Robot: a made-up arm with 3 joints. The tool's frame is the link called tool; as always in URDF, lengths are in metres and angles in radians. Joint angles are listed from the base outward. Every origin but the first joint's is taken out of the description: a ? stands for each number. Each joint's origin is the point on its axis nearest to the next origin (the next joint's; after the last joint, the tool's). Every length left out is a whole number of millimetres.
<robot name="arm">
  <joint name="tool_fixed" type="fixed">
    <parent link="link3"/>
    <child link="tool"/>
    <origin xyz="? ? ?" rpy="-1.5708 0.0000 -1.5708"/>
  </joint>
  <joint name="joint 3" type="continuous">
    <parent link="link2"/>
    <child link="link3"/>
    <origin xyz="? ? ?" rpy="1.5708 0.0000 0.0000"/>
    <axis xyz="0 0 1"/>
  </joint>
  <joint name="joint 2" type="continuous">
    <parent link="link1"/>
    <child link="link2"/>
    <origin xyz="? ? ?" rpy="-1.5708 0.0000 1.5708"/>
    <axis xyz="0 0 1"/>
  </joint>
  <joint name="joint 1" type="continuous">
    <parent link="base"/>
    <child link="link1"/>
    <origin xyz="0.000 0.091 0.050" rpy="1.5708 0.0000 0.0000"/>
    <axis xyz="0 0 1"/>
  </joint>
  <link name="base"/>
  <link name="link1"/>
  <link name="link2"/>
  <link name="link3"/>
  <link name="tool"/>
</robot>
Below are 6 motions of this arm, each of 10 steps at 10 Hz.
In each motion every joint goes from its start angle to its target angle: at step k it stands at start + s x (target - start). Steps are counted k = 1, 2, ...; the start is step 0. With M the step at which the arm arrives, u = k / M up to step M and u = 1 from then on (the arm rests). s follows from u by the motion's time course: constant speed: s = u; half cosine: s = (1 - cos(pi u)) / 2; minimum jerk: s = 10 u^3 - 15 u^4 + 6 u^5.
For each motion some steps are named. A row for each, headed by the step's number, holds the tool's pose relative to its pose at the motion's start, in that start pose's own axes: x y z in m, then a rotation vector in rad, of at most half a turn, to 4 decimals.
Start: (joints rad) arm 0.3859 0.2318 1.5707
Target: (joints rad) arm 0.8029 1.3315 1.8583
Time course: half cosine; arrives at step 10
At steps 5, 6, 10:
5: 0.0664 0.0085 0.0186 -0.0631 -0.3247 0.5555
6: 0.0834 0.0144 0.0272 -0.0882 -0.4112 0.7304
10: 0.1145 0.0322 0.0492 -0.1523 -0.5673 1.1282

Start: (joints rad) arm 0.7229 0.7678 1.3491
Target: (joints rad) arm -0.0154 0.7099 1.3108
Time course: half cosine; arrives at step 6
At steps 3, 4, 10:
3: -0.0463 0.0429 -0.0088 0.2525 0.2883 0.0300
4: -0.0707 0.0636 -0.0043 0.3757 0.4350 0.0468
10: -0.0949 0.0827 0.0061 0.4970 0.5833 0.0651

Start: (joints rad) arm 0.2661 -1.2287 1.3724
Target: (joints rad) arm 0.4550 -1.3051 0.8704
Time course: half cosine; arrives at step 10
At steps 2, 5, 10:
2: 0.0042 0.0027 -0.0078 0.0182 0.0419 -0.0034
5: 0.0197 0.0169 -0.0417 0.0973 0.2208 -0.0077
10: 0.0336 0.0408 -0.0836 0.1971 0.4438 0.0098

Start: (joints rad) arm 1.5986 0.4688 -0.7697
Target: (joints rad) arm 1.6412 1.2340 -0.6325
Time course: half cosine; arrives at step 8
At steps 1, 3, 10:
1: -0.0026 -0.0037 0.0032 -0.0204 -0.0067 -0.0208
3: -0.0236 -0.0262 0.0273 -0.1681 -0.0531 -0.1661
10: -0.0882 -0.0499 0.0937 -0.5641 -0.1592 -0.5192

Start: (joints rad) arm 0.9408 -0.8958 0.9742
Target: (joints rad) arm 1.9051 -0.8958 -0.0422
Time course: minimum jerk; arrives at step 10
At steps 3, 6, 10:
3: 0.0396 0.0301 -0.0189 0.0955 0.0673 0.0771
6: 0.1443 0.1654 -0.0316 0.3004 0.2673 0.4143
10: 0.1801 0.2627 -0.0020 0.3348 0.3664 0.6658

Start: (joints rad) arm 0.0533 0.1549 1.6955
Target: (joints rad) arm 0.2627 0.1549 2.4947
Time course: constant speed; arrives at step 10
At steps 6, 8, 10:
6: -0.0346 -0.0019 0.0287 -0.0184 -0.6036 0.0070
8: -0.0507 -0.0025 0.0300 -0.0239 -0.8048 0.0114
10: -0.0675 -0.0032 0.0265 -0.0291 -1.0060 0.0168

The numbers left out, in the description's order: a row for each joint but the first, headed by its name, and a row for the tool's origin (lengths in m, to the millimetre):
tool: 0.072 -0.108 0.000
joint 3: -0.097 -0.100 0.000
joint 2: 0.214 -0.065 0.000

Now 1 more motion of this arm.
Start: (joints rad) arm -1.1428 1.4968 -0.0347
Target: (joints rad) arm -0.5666 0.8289 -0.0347
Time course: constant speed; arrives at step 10
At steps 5, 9, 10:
5: -0.0169 -0.0763 -0.0250 0.3412 -0.0691 -0.2694
9: -0.0388 -0.1272 -0.0409 0.6041 -0.1926 -0.4692
10: -0.0450 -0.1387 -0.0441 0.6673 -0.2328 -0.5158

